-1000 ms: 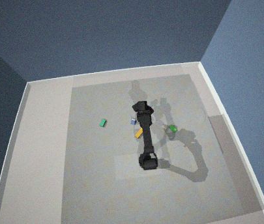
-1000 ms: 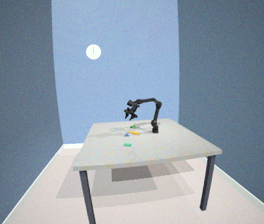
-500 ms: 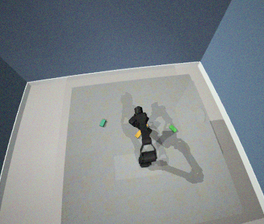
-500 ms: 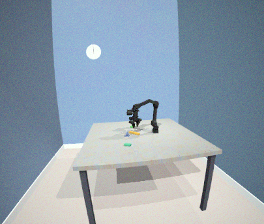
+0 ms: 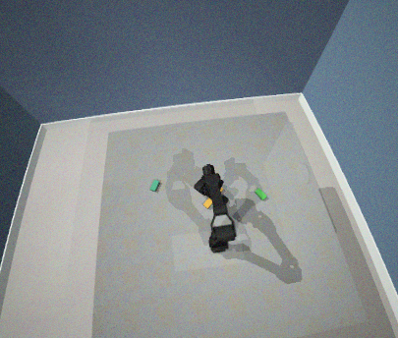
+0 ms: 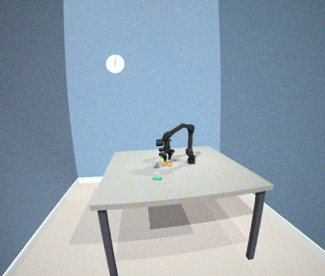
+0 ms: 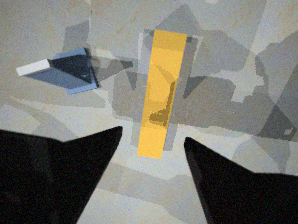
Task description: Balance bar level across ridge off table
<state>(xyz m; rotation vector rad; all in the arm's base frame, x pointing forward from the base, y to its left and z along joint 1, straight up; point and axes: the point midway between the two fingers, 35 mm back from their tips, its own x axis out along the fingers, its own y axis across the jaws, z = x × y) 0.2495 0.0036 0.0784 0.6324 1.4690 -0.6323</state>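
Now: gripper tip 20 mm short of the yellow bar, 20 mm to the left of it and 40 mm above it. From my gripper tip the other things lie so: blue-grey ridge: 110 mm ahead, 40 mm to the left, 20 mm below; teal block: 140 mm ahead, 320 mm to the left, 40 mm below.
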